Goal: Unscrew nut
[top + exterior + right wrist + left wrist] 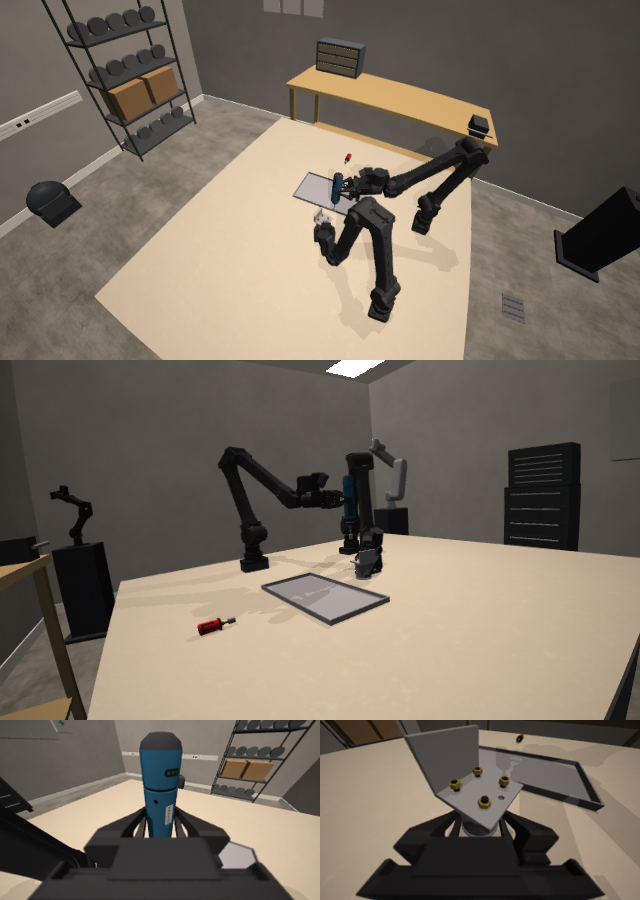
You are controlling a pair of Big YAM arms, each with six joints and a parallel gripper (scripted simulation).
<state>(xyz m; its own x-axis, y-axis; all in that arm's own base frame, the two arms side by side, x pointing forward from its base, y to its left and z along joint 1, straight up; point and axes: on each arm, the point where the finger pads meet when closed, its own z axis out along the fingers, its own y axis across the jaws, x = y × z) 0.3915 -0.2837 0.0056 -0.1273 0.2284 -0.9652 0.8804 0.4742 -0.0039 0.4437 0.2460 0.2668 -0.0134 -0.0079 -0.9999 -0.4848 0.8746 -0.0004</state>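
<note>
Right now my left hand is 1 cm below the joint module. From my left hand the other things lie so: red-handled tool (55 cm to the right, 17 cm ahead, 1 cm below); bracket (5 cm above); grey tray (22 cm to the right, 7 cm ahead, 2 cm below).
</note>
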